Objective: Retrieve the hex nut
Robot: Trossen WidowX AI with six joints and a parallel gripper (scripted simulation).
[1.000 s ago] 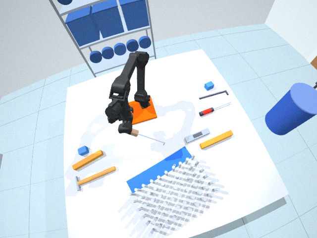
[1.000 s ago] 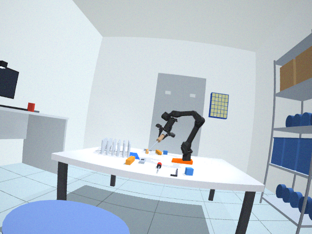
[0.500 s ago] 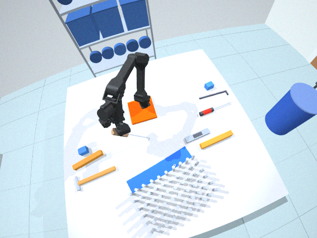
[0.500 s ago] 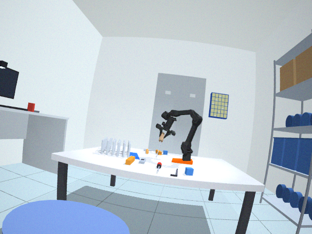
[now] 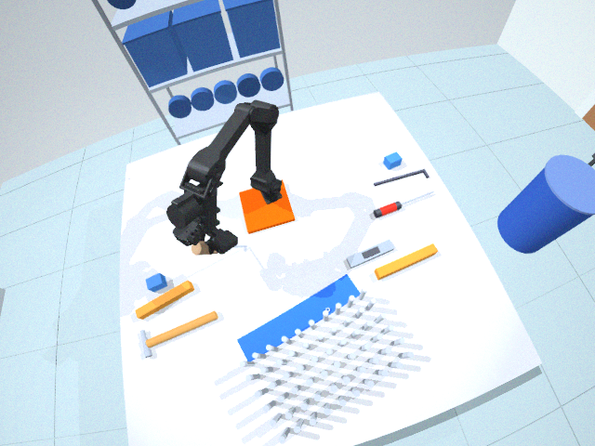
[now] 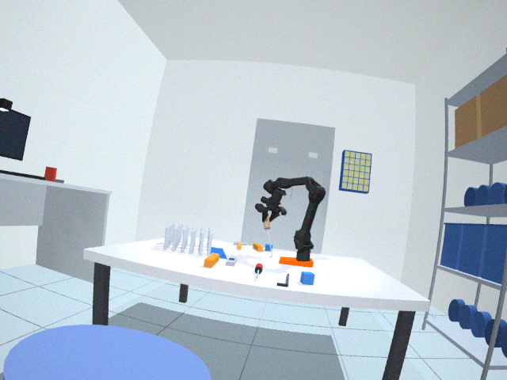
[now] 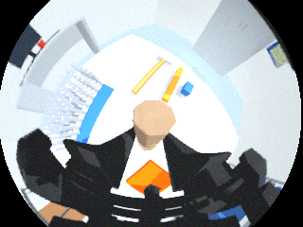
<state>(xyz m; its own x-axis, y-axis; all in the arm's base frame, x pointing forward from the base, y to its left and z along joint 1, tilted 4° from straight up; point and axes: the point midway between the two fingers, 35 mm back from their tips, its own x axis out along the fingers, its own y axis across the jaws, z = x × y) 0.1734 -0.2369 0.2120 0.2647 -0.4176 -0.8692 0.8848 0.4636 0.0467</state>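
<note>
The wooden-handled pick tool is 2 cm behind my gripper tip, 4 cm to the left of it and 9 cm below it. Also, from my gripper tip: hex nut 27 cm ahead, 24 cm to the left, 19 cm below; then grey plate 17 cm ahead, 45 cm to the left, 18 cm below; then blue taped strip 25 cm ahead, 15 cm to the left, 19 cm below.
</note>
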